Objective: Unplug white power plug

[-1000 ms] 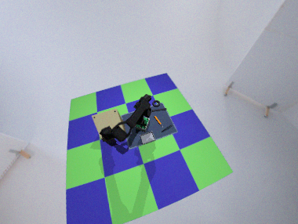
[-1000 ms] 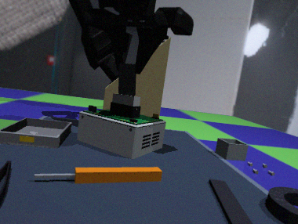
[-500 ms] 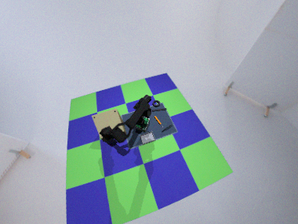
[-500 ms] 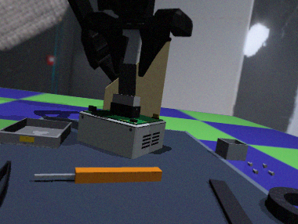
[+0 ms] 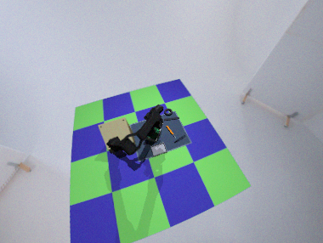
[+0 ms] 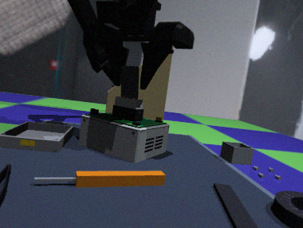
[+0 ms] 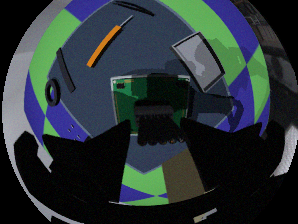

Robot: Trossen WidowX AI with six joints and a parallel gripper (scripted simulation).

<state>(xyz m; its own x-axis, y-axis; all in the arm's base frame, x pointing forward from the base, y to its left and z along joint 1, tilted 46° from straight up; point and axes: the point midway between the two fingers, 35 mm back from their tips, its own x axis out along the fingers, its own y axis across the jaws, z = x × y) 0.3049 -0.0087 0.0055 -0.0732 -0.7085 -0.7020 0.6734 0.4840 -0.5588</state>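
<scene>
Now: gripper tip 20 mm above the white power plug. From my gripper tip the other things lie so: black bar (220 mm ahead, 100 mm below, 90 mm to the left); then dark mat (110 mm below, 50 mm ahead).
</scene>
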